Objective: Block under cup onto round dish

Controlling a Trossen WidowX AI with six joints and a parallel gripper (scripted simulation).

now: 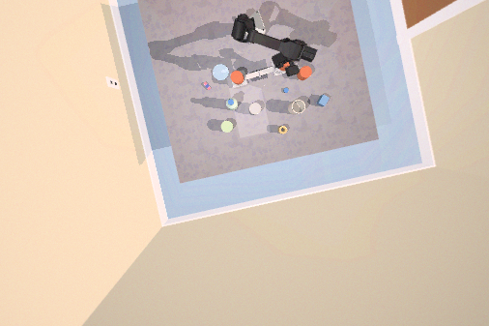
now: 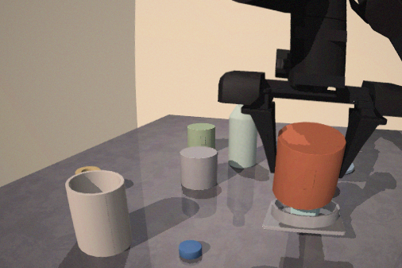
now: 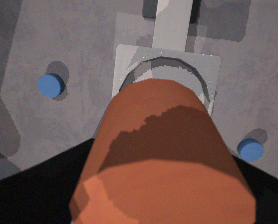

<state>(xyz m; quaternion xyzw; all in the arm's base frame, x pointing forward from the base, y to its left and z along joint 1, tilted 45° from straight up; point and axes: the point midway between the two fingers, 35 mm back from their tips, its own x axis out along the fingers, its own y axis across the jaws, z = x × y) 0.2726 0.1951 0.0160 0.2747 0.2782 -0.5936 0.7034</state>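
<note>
The pale teal block lies 1 cm behind my gripper tip, 2 cm to the right of it and 4 cm below it. The rest, counted from my gripper tip: grey cylinder 19 cm ahead, 22 cm to the right, 9 cm below; then beige cup 25 cm ahead, 3 cm to the left, 9 cm below; then balance beam 14 cm to the right, 9 cm below.
</note>
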